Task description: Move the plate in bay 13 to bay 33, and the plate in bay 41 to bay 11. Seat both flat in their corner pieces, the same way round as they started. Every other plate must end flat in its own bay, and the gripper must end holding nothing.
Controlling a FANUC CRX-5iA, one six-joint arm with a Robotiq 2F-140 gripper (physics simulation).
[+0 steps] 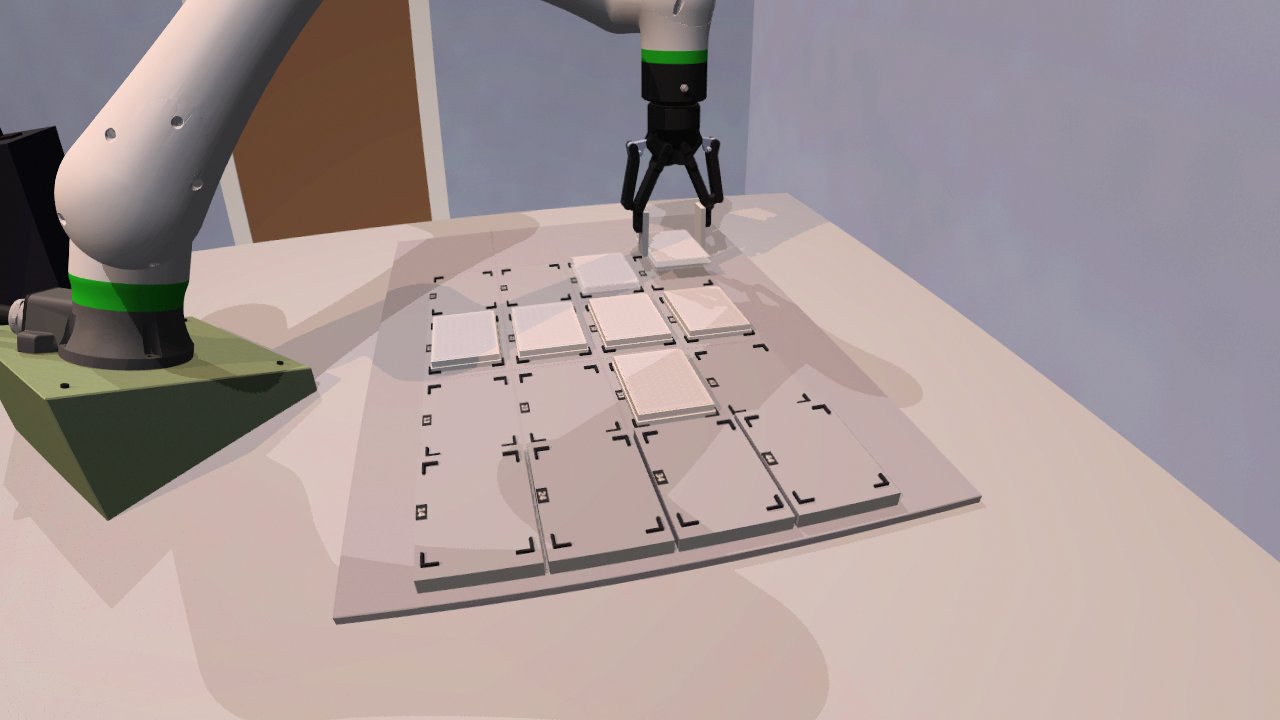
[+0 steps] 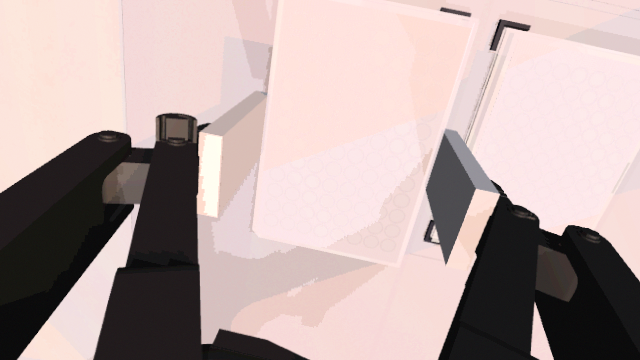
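Observation:
My gripper is shut on the bay 41 plate, a pale thin square plate gripped by two opposite edges. The plate is roughly level, a little above bay 41 at the back right. Bay 41's front corner piece shows below it. A pale plate lies flat in bay 33, within its corner pieces. Bay 13 is at the left, third row from the back, and holds no plate. Bay 11 at the back left holds no plate.
Plates lie in bay 31, bay 12, bay 22, bay 32 and bay 42. Raised blocks form the front row. The robot's green base stands at the left.

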